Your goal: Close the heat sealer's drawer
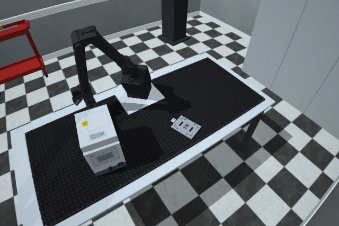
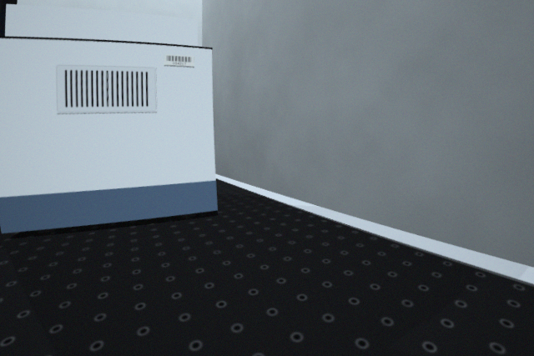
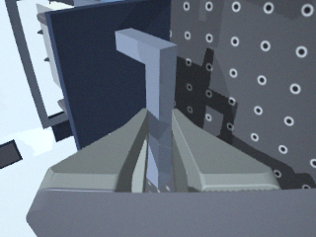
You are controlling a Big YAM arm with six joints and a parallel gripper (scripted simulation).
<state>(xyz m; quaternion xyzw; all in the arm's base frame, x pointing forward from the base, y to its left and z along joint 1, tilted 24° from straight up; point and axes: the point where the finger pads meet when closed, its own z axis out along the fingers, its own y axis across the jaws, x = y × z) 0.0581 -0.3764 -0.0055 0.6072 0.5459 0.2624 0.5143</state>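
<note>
My hand is 10 cm short of the dark blue drawer, 3 cm to the left of it and 1 cm above it. Round my hand: tiny tag 41 cm to the left, 33 cm ahead, 9 cm below.
</note>
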